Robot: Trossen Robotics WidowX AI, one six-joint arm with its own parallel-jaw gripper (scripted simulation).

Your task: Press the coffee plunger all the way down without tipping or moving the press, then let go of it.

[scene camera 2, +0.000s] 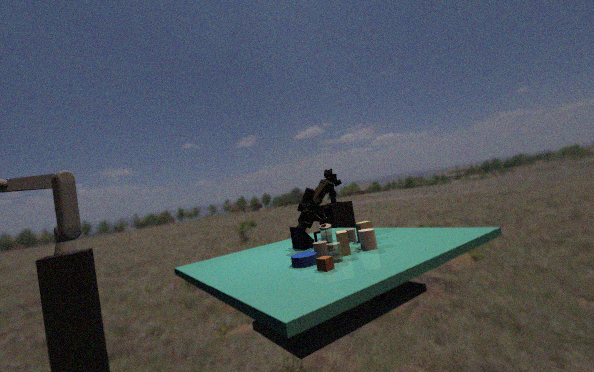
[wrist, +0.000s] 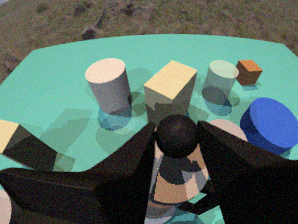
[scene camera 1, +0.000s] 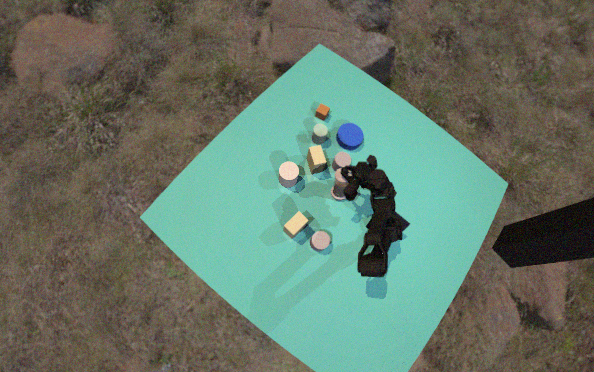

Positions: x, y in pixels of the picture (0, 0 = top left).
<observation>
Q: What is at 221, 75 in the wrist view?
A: A pale green cylinder.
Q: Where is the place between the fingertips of my gripper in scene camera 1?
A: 343, 169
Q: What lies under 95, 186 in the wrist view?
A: My gripper.
</observation>
